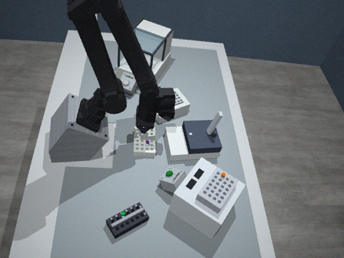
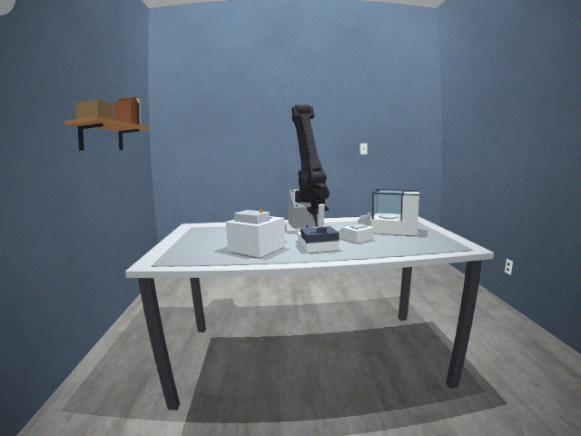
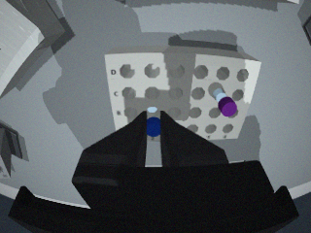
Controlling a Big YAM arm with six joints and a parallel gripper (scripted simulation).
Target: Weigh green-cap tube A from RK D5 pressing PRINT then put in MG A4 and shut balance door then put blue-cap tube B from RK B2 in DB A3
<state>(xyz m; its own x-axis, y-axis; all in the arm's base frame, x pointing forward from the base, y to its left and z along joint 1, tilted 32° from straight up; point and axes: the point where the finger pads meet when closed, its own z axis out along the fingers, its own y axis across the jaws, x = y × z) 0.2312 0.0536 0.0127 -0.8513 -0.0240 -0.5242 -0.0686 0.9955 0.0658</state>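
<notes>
The tube B is 2 cm below my hand. Also, from my hand: black magnet block: 37 cm to the right, 3 cm below, 2 cm behind; then white tube rack: 3 cm to the right, 3 cm below, 1 cm ahead; then dry block DB: 17 cm to the left, 10 cm ahead, 2 cm below.
</notes>
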